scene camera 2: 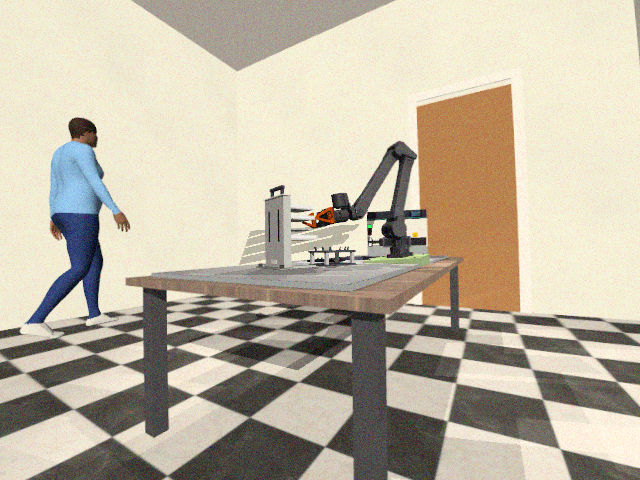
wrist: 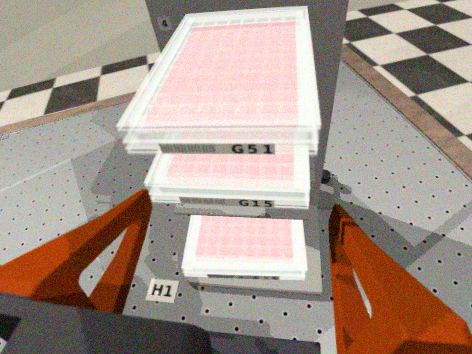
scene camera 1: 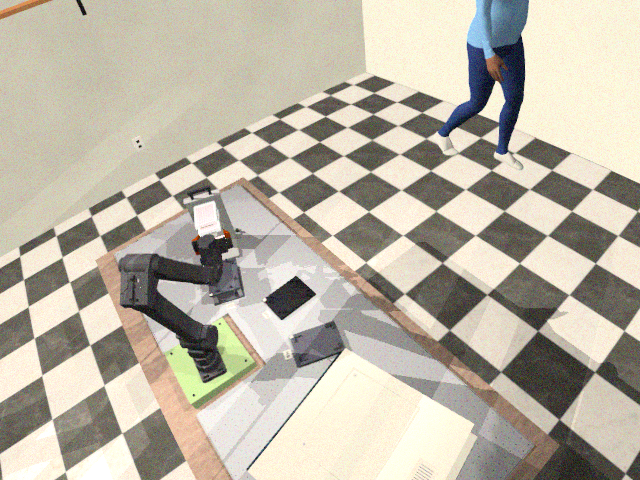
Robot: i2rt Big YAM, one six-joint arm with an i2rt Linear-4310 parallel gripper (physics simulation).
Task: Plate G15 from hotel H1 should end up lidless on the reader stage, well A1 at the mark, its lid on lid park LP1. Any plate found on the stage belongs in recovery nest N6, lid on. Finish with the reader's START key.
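Frame: origin at the arm's base, x ahead, y left, z up, level; millimetres.
Where they show: gripper, fingertip midpoint: (wrist: 238,205) (scene camera 1: 211,233); arm's base, origin of the base link: (scene camera 2: 400,256) (scene camera 1: 210,364).
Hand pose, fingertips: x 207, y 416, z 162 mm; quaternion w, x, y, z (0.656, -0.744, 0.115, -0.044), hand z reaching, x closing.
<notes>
Each offset is from my fingertips to the top centre of the thing. "spot": to the spot under its first point.
Plate G15 @(dy +66, dx +9, dz +11 mm) (wrist: 235,172), clear-lidded with pink wells, sits in hotel H1 (scene camera 1: 224,214) (scene camera 2: 283,227) (wrist: 332,35), directly below plate G51 @(dy +66, dx +10, dz +49 mm) (wrist: 235,80). A third lidded plate @(dy +57, dx +6, dz -64 mm) (wrist: 245,240) lies lower, its label unreadable. My gripper (scene camera 1: 210,236) (scene camera 2: 308,223) (wrist: 238,205) is open and empty at the hotel's front, its orange fingertips wide apart on either side of the stack at about G15's height in the wrist view. The cream reader @(dy -966, dx +45, dz +109 mm) (scene camera 1: 361,418) stands at the table's other end. Its stage and START key cannot be made out; LP1 and N6 cannot be identified.
A dark raised fixture @(dy -110, dx -34, dz -110 mm) (scene camera 1: 227,286) (scene camera 2: 332,252) stands just before the hotel, under the wrist. A black rectangular pad @(spot: dy -313, dx +147, dz -176 mm) (scene camera 1: 289,297) and a dark grey fixture @(dy -535, dx +141, dz -168 mm) (scene camera 1: 316,343) lie between it and the reader. A person (scene camera 1: 498,67) (scene camera 2: 77,180) stands beyond the table.
</notes>
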